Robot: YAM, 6 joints.
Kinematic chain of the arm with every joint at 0, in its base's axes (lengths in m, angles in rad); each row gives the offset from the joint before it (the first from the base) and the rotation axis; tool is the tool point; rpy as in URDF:
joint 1: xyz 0 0 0.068 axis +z
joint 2: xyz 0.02 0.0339 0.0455 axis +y
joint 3: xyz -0.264 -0.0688 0 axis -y
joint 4: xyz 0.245 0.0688 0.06 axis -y
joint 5: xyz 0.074 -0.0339 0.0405 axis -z
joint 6: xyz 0.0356 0 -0.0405 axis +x
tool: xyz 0 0 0 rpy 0 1.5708 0
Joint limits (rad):
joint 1: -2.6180..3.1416
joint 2: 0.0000..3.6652
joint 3: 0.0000..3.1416
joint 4: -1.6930..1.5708
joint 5: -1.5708..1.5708
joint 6: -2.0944..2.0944
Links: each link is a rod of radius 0.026 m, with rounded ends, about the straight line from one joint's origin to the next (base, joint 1, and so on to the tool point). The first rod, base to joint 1, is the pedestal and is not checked.
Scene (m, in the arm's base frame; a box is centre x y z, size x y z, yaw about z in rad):
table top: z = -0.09
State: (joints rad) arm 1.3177 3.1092 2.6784 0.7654 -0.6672 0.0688
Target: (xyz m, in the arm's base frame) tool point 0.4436 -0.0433 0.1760
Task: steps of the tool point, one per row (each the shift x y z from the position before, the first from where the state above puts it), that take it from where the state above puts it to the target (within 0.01 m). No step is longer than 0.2 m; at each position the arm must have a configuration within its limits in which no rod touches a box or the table.
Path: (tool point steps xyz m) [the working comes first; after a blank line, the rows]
Joints at the target: -0.1572 2.0622 1.2063 0.6012 -0.8472 0.0688
Straight joint move there: clear.

1: 0.1664 -0.0741 0.0221
2: 0.1249 -0.1267 0.0197
3: 0.0666 -0.1570 0.0154
4: 0.0032 -0.1606 0.0093
5: -0.0534 -0.1383 0.0018

